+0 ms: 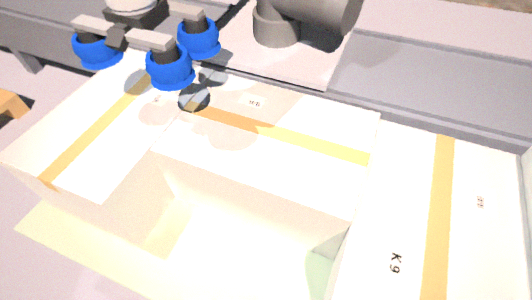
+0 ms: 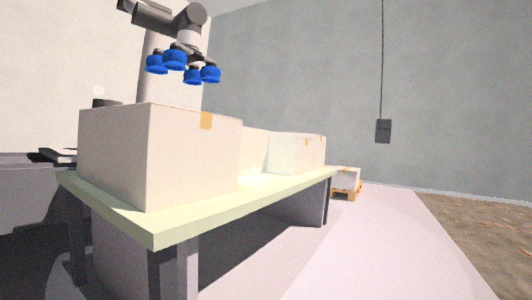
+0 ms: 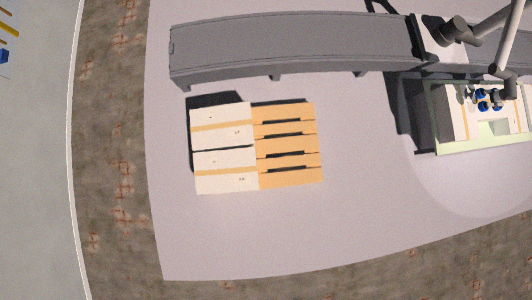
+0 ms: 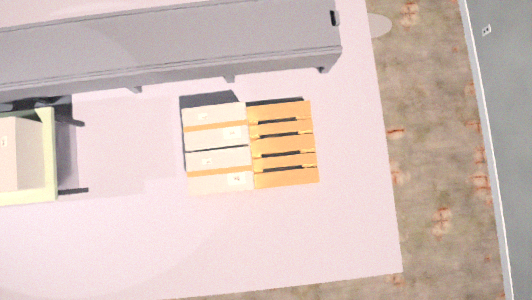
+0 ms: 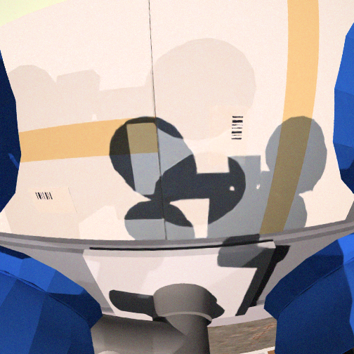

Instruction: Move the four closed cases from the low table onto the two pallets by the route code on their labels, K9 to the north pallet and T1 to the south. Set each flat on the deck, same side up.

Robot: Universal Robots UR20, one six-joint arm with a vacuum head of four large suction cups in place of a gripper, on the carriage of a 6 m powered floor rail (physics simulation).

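Pixels of known places: hand, its tool point: (image 2: 184, 75) (image 3: 487, 100); arm's base, origin of its link: (image 1: 277, 35) (image 3: 441, 38).
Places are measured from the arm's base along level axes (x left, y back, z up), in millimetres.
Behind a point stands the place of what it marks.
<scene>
My vacuum head (image 1: 145, 50) {x -2, y -850, z 429 mm} (image 2: 183, 68) (image 3: 490, 100) {x -2, y -850, z 429 mm} (image 5: 177, 177) hangs above the low table (image 2: 155, 240) {x -396, y -1300, z -55 mm} (image 3: 450, 147) {x -195, y -1240, z -40 mm} (image 4: 51, 150) {x 1393, y -878, z -41 mm}, its cups empty and apart from the cases. It is over the seam between the north-end case (image 1: 65, 137) {x -225, y -1059, z 229 mm} (image 5: 250, 25) and the crosswise case (image 1: 280, 155) {x 362, y -889, z 227 mm} (image 5: 50, 110). A case marked K9 (image 1: 385, 210) {x 649, y -932, z 204 mm} stands beside them. A fourth case (image 2: 190, 160) (image 4: 30, 155) is at the south end. Codes on the other three are not readable. Two cases (image 3: 222, 135) {x -2488, y -892, z -128 mm} (image 3: 225, 161) {x -2483, y -1118, z -135 mm} lie on the north pallet (image 3: 285, 145) {x -1927, y -1008, z -427 mm}, two (image 4: 215, 137) {x 2779, y -903, z -160 mm} (image 4: 217, 162) {x 2778, y -1122, z -145 mm} on the south pallet (image 4: 282, 145) {x 3370, y -1012, z -426 mm}.
The floor rail (image 1: 440, 80) (image 3: 290, 45) (image 4: 175, 45) runs along the back of the table. The rail carriage (image 1: 300, 65) {x 198, y -201, z 0 mm} (image 5: 125, 270) with the arm's base stands beside the cases. A control box (image 2: 383, 131) hangs on a cable. Each pallet's outer half shows bare slats.
</scene>
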